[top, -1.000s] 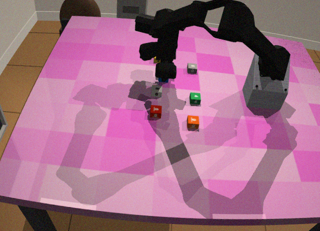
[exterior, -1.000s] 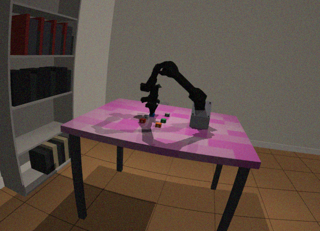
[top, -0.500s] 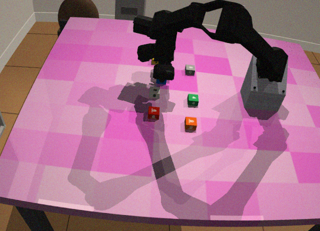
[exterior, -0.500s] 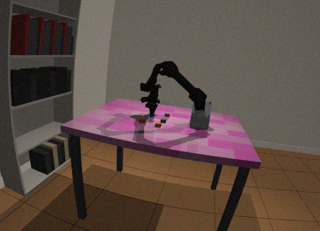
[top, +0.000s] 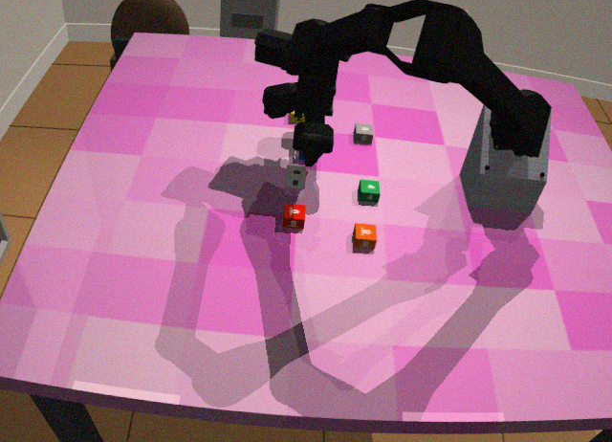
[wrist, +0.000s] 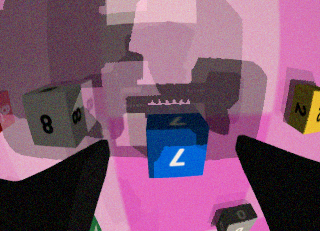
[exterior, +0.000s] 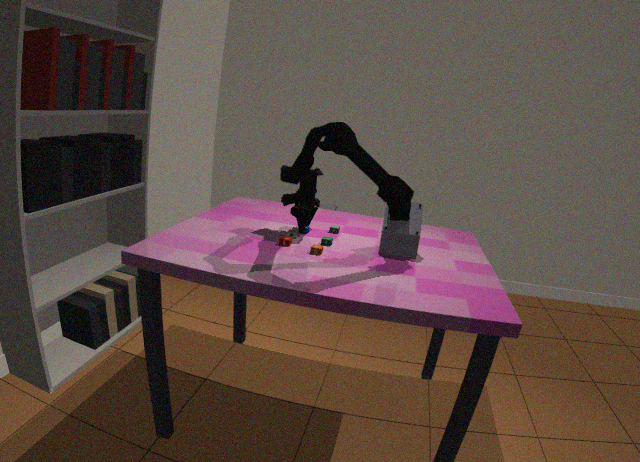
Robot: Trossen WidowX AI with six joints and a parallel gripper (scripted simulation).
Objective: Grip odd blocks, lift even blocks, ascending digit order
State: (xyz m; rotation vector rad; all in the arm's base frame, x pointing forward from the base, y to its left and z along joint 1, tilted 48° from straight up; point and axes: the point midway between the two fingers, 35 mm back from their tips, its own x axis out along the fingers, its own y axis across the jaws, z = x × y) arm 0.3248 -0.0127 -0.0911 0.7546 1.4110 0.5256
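My gripper tip is right at the blue block. From my gripper tip the other things lie so: yellow block: 110 mm to the right, 10 mm ahead; then white block: 70 mm to the left, 30 mm ahead; then grey block: 110 mm behind, 60 mm to the right.
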